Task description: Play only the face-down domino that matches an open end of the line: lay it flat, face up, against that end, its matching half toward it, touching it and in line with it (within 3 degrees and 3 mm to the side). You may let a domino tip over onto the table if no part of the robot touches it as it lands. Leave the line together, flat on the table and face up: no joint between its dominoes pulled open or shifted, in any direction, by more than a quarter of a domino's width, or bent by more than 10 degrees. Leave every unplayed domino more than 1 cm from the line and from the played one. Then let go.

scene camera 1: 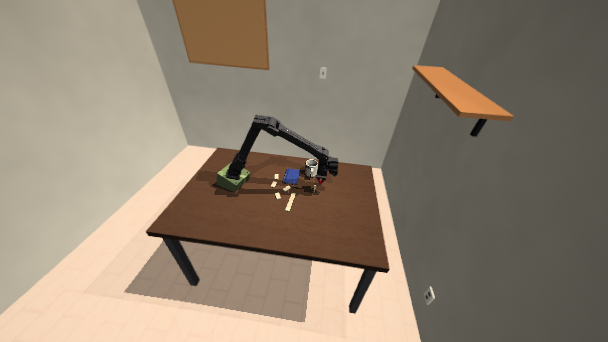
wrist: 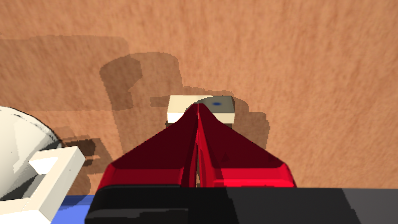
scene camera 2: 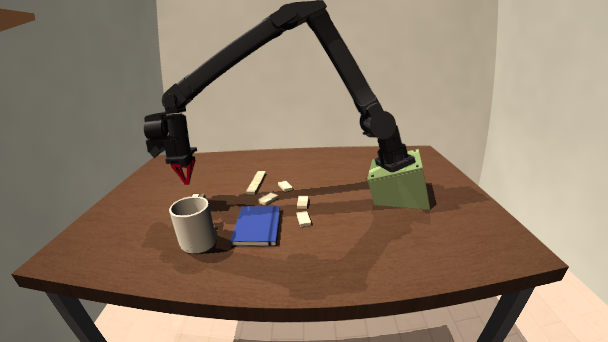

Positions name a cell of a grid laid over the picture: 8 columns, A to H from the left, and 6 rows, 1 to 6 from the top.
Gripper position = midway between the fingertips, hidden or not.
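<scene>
Scene camera 2: the gripper (scene camera 2: C4), a pale block (scene camera 2: C5). Wrist view: the gripper (wrist: D4).
</scene>
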